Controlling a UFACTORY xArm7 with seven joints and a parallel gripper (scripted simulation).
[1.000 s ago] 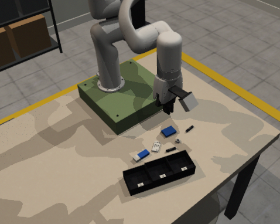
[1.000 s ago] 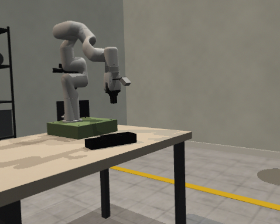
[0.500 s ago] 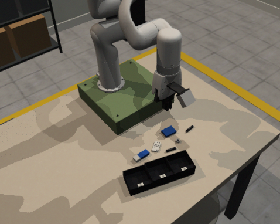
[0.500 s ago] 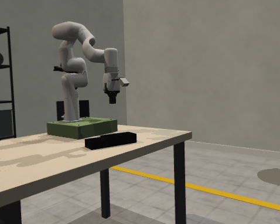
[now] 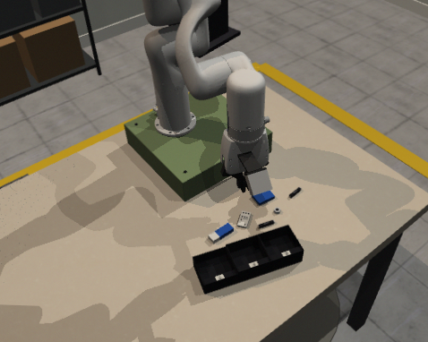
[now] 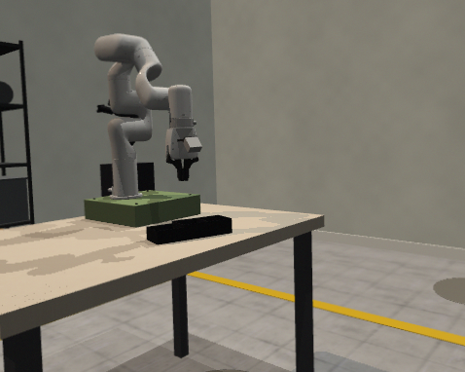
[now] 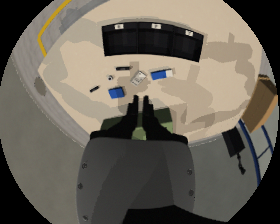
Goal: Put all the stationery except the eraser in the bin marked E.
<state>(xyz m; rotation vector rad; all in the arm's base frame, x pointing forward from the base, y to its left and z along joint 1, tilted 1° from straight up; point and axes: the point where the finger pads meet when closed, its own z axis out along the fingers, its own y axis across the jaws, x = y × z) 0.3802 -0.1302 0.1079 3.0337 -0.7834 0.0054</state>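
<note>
My hand is 160 mm above the black bin, 70 mm to the left of it and 70 mm short of it. The rest, counted from my hand: white eraser: 180 mm below, 50 mm to the right, 40 mm behind; then grey nut: 180 mm below, 110 mm to the left, 30 mm ahead; then white domino: 180 mm below, 30 mm to the left, 20 mm behind.
</note>
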